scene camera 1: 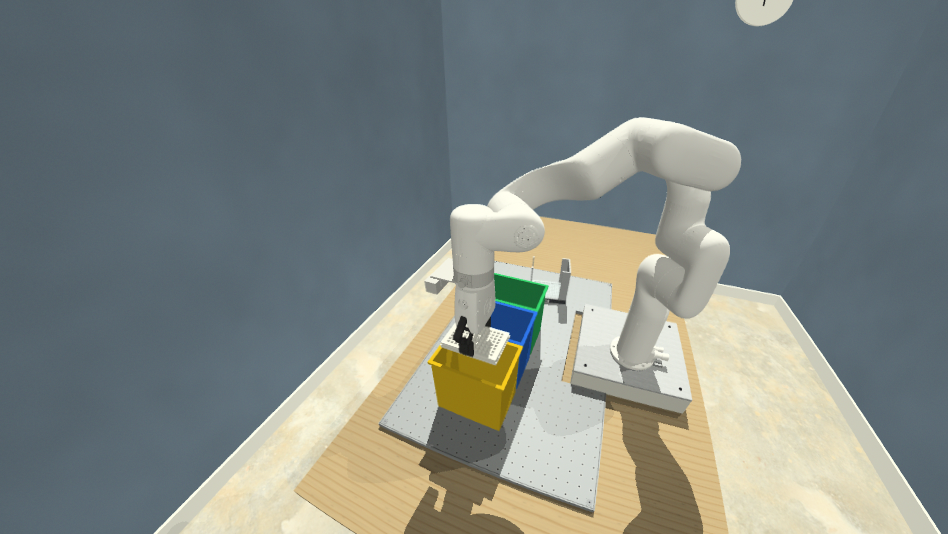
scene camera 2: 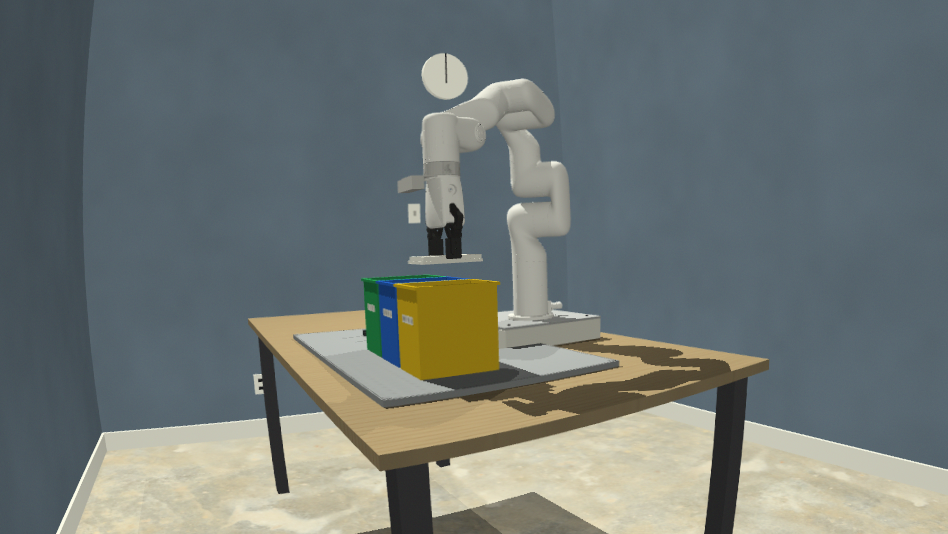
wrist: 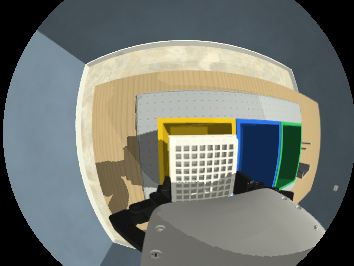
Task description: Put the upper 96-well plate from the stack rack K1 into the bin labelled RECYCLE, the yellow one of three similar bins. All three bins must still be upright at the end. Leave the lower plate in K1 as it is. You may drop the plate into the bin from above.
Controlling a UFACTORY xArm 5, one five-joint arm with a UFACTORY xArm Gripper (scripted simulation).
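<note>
Scene camera 2: my gripper [scene camera 2: 444, 258], yellow bin [scene camera 2: 447, 328], blue bin [scene camera 2: 387, 294]. Scene camera 1: my gripper [scene camera 1: 475, 339], yellow bin [scene camera 1: 471, 397], blue bin [scene camera 1: 514, 320]. Wrist view: white 96-well plate [wrist: 202, 186], blue bin [wrist: 258, 155].
</note>
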